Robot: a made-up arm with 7 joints.
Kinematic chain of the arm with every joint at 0, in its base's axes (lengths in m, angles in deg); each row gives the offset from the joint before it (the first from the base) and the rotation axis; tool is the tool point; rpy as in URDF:
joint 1: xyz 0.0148 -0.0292 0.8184 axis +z
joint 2: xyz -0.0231 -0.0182 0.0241 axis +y
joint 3: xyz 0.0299 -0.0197 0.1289 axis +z
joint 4: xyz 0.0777 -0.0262 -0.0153 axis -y
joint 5: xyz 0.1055 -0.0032 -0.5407 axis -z
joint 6: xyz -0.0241 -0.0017 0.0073 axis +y
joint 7: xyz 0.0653 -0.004 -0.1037 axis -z
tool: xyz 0.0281 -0.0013 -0.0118 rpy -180 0 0
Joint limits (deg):
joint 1: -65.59..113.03
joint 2: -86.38..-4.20
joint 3: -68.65..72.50
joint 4: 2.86..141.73
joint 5: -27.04..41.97
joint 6: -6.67..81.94
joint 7: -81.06..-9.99
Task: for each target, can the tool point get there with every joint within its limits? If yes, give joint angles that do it. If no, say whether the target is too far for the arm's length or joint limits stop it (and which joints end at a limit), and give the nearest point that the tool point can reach.
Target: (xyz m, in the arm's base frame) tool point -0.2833 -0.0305 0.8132
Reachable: no: joint limits stop it (at a limit: joint 1, joint 3, joint 6, joint 7) | nearest point -0.5333 0.0996 0.7672 | short by 0.286 m
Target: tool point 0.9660 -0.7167 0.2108
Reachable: no: too far | nearest point 0.5624 -0.4250 0.5628 | short by 0.610 m
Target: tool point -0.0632 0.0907 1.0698
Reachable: no: joint limits stop it (at a limit: joint 1, joint 2, joint 6, joint 7) | nearest point -0.2185 0.3442 1.1958 | short by 0.323 m
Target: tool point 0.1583 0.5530 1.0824
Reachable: yes | joints 86.22 -57.38 -10.85 38.23 30.34 67.68 -38.09
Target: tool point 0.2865 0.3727 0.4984
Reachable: yes | joints 67.26 -23.24 -6.43 18.11 -0.84 65.46 -28.53
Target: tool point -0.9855 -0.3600 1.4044
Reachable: no: too far | nearest point -0.7177 -0.2714 1.2534 | short by 0.320 m
